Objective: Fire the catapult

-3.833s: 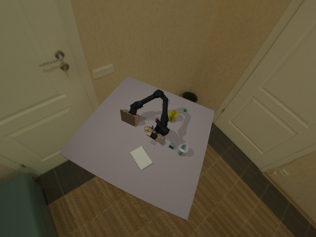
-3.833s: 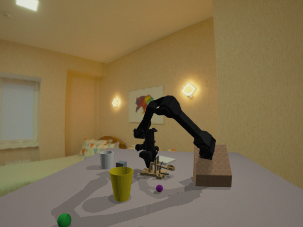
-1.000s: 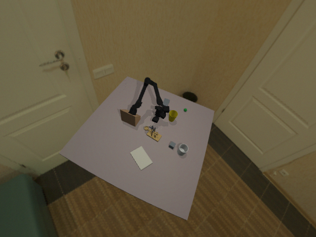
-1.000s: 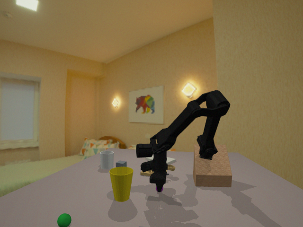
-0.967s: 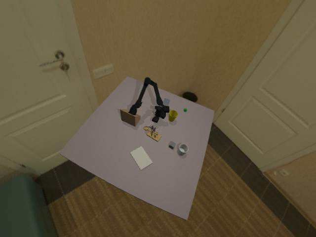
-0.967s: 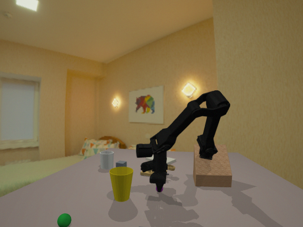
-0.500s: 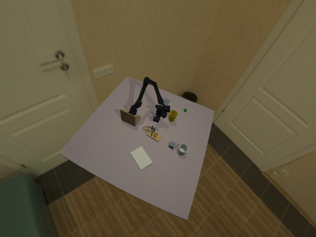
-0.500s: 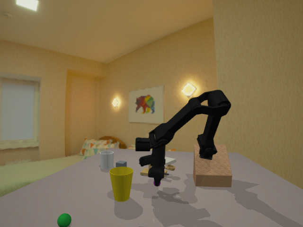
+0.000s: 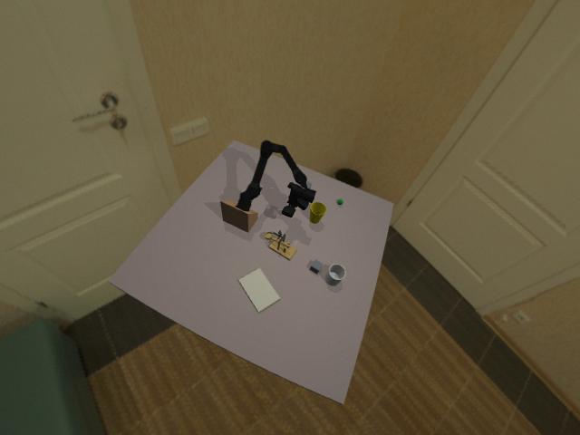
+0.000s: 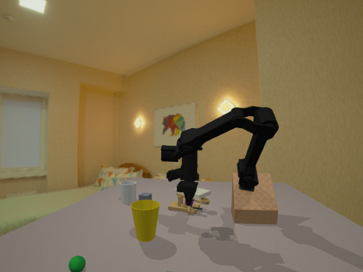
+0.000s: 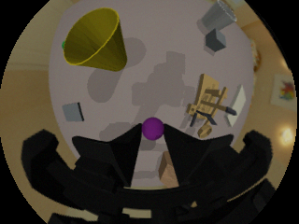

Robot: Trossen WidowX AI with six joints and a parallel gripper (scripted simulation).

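My gripper tip is 16 cm to the left of the wooden catapult, 5 cm above it and 3 cm short of it. Also, from my gripper tip: purple ball: 1 cm above; yellow cup: 12 cm ahead, 11 cm to the left, 7 cm below; flat grey tile: 30 cm to the left, 10 cm below, 6 cm behind.
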